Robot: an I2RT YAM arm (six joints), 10 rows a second.
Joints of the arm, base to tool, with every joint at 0 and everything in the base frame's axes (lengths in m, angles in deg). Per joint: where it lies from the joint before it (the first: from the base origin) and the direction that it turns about. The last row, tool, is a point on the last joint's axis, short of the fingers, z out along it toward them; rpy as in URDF.
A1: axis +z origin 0 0 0.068
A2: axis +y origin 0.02 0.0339 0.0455
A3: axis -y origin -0.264 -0.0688 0
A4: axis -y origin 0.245 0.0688 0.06
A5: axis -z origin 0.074 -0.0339 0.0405
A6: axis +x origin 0.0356 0 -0.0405
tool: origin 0 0 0 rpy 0 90 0
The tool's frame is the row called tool.
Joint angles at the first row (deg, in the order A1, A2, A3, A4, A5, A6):
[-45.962, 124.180, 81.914, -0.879, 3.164, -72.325]
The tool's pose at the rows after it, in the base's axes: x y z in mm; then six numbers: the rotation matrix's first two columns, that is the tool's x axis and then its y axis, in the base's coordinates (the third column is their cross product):
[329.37 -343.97 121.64 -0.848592 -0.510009 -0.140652 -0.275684 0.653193 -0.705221]
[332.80 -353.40 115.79 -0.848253 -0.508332 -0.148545 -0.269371 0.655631 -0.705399]
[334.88 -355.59 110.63 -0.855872 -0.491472 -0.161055 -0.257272 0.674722 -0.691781]
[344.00 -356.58 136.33 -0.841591 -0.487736 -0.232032 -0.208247 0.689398 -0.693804]
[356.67 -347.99 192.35 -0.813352 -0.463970 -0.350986 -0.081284 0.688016 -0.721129]
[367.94 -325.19 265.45 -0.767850 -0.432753 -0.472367 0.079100 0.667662 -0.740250]
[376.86 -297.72 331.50 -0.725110 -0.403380 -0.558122 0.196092 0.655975 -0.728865]
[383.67 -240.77 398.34 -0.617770 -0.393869 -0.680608 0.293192 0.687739 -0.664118]
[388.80 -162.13 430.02 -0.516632 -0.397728 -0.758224 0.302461 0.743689 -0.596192]
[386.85 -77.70 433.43 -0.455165 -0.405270 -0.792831 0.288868 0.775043 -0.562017]
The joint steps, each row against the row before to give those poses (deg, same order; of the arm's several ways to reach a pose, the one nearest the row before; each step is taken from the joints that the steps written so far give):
[-0.004, 2.910, 1.399, 0.522, 0.528, -2.821]
[-0.528, 2.367, 2.542, 0.005, -0.616, 0.000]
[0.000, 1.236, 1.157, -0.792, 0.000, 1.305]
[0.523, -1.487, 3.331, -2.979, -2.278, 3.076]
[1.664, -4.813, 3.340, -1.845, -0.974, 6.587]
[2.982, -6.324, 4.128, -2.377, 2.189, 7.818]
[3.432, -3.797, 7.463, -6.139, 3.612, 6.241]
[6.409, -5.099, 6.160, -5.982, 2.363, 8.438]
[9.835, -5.972, -1.372, -2.035, 3.780, 6.771]
[12.036, -6.068, -7.023, 2.094, 7.950, 4.565]

